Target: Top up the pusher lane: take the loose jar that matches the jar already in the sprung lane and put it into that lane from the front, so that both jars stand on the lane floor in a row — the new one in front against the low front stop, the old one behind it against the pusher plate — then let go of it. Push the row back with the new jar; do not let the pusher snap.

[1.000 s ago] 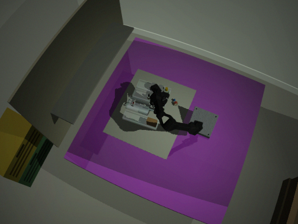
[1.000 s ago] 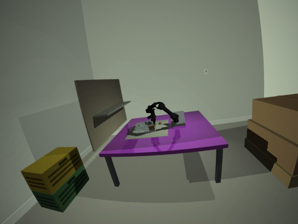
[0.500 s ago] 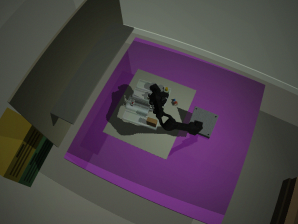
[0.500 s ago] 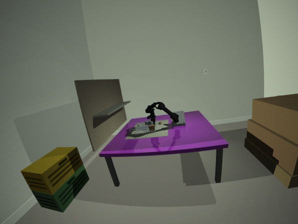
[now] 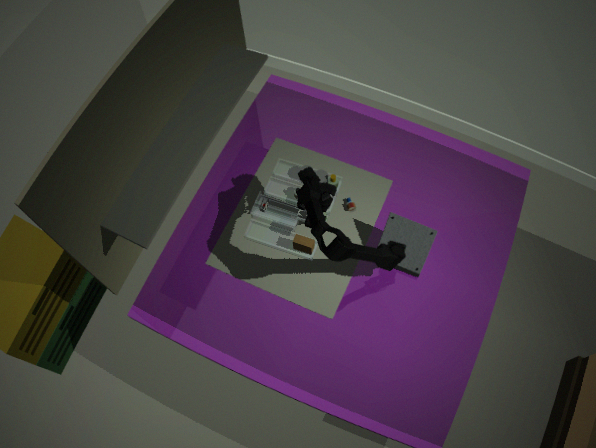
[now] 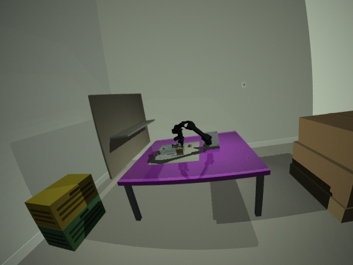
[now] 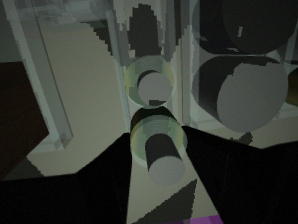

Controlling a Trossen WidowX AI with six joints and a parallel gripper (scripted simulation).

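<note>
The brown box is 130 mm to the left of my gripper tip, 30 mm ahead of it and 20 mm below it.
</note>
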